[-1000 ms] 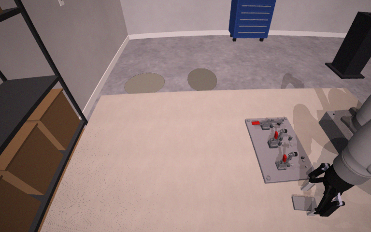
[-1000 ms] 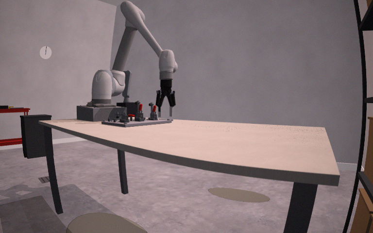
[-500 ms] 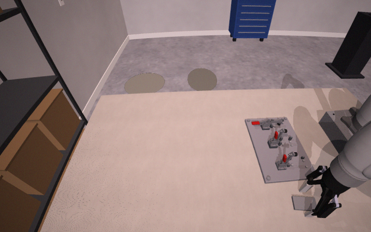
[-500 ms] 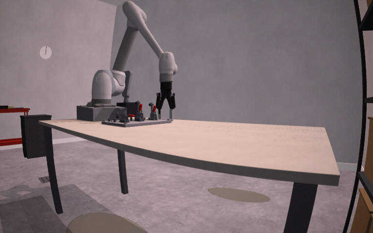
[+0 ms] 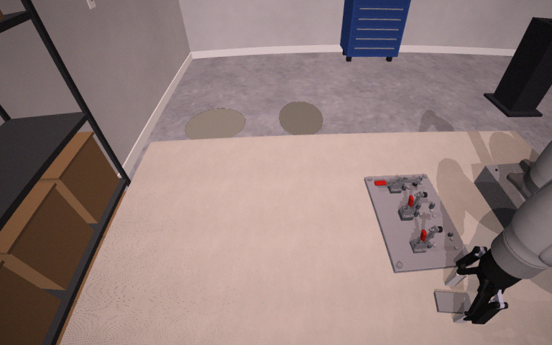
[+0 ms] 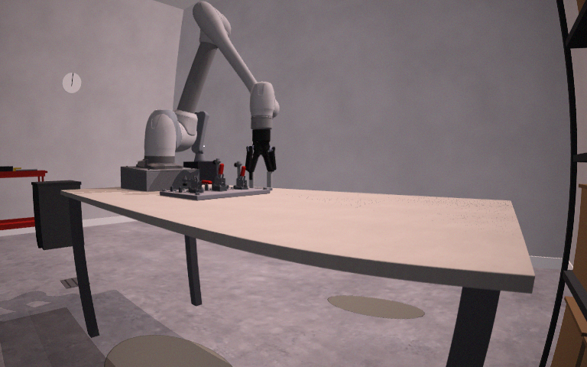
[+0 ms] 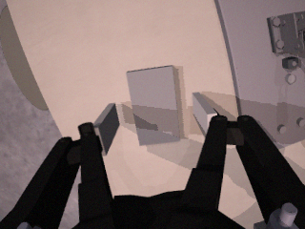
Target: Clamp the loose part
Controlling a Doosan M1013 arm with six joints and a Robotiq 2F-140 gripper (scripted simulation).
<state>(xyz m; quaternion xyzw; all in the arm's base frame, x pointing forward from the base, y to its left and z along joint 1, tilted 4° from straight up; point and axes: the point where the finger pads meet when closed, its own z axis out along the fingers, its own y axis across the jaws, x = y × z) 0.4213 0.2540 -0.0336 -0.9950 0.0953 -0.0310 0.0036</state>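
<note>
My hand is 30 mm above the loose part. Also, from my hand: grey fixture plate: 270 mm to the right, 30 mm below, 10 mm ahead; then toggle clamp: 380 mm to the right, 40 mm ahead, 10 mm above.
</note>
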